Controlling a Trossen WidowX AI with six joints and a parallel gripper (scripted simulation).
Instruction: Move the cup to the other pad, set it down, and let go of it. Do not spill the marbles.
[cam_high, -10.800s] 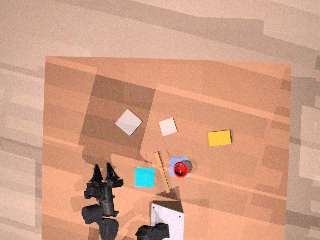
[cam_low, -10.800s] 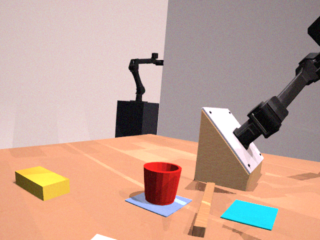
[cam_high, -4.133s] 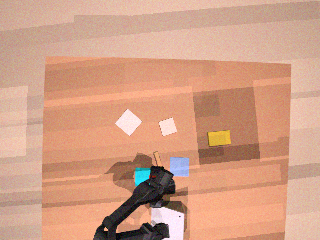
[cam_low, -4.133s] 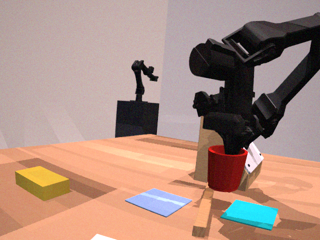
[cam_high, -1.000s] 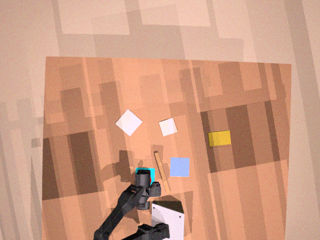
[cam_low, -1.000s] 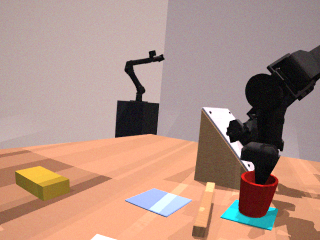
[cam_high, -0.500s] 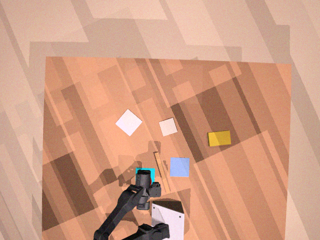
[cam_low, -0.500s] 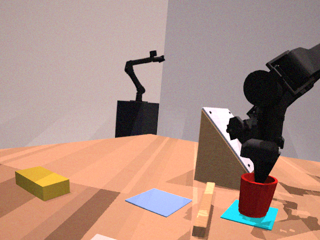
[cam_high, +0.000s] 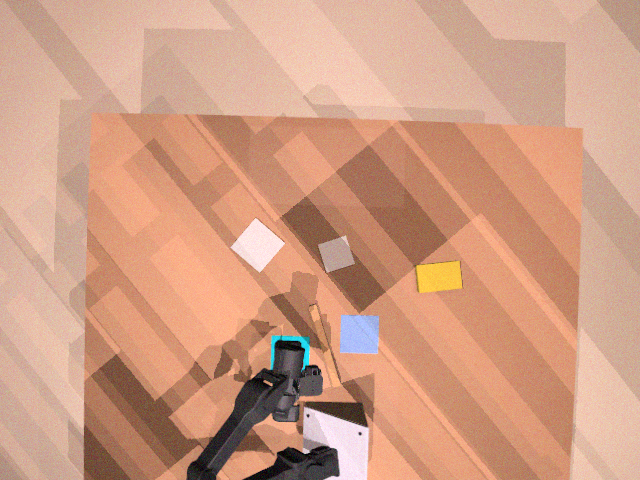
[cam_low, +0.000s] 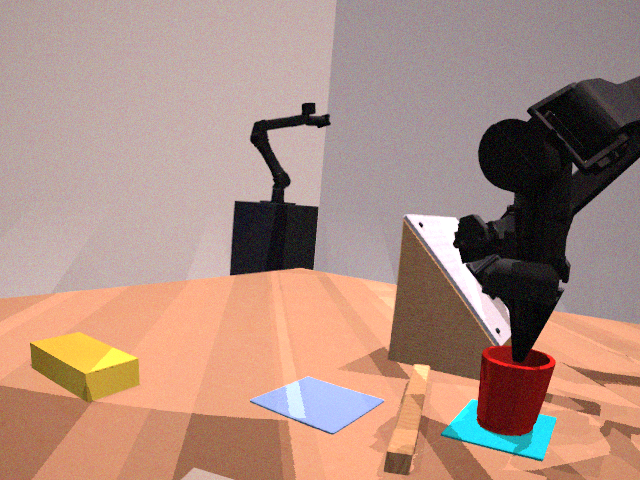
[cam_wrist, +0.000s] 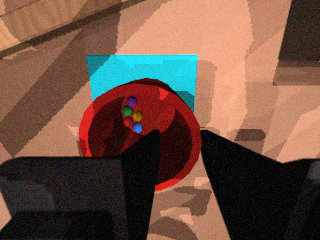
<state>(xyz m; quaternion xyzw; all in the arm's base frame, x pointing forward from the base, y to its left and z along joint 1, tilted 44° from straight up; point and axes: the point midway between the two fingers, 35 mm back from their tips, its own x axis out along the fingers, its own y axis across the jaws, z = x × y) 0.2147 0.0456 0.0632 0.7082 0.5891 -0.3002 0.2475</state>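
The red cup lies 30 mm ahead of my gripper tip and 30 mm below it. The rest, counted from my gripper tip: cyan pad 30 mm ahead, 70 mm below; then thin wooden bar 50 mm ahead, 90 mm to the right, 70 mm below.
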